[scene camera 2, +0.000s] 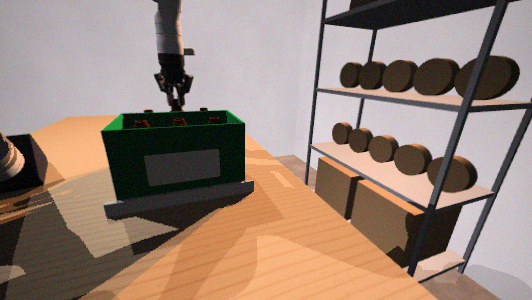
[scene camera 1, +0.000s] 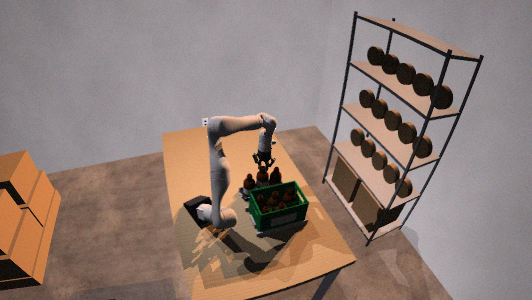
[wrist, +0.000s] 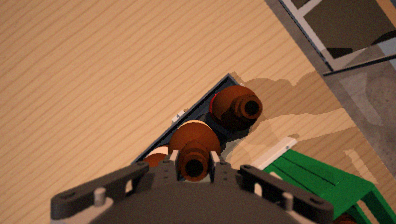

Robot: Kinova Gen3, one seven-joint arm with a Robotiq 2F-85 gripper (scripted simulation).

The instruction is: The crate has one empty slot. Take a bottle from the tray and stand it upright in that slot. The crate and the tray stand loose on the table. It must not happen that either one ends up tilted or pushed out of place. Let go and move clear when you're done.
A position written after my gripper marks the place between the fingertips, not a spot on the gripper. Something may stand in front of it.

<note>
In view: my gripper [scene camera 2: 176,106], a brown bottle [wrist: 194,138], a green crate [scene camera 2: 164,158] and a dark tray [wrist: 200,110].
My gripper also shows in the wrist view [wrist: 194,159]. Scene camera 2 does not show the dark tray, which is hidden by the green crate.
</note>
